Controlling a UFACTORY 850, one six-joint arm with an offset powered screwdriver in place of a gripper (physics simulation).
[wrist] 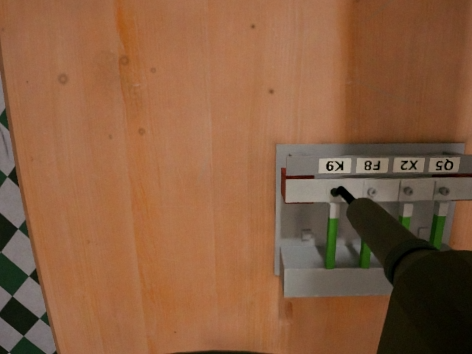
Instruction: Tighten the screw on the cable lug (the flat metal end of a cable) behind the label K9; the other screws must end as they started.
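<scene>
The label K9 [334, 165] is upside down at the left end of the label row in the wrist view. The dark K9 screw [333, 192] sits in the pale bar just below it in the picture, above a green cable [331, 242] with a pale end. My screwdriver [341, 190] comes in from the lower right. Its black bit tip overlaps the right edge of the K9 screw; whether it touches cannot be told. It has no fingers. The grey F8 screw [371, 191], X2 screw [408, 191] and Q5 screw [443, 191] stand to the right.
The grey terminal block [330, 283] stands on a wooden table [190, 175]. Its raised label strip runs along the far side of the screws. Dark red parts show at the bar's left end. The table's left edge borders a green and white checked floor [14, 272].
</scene>
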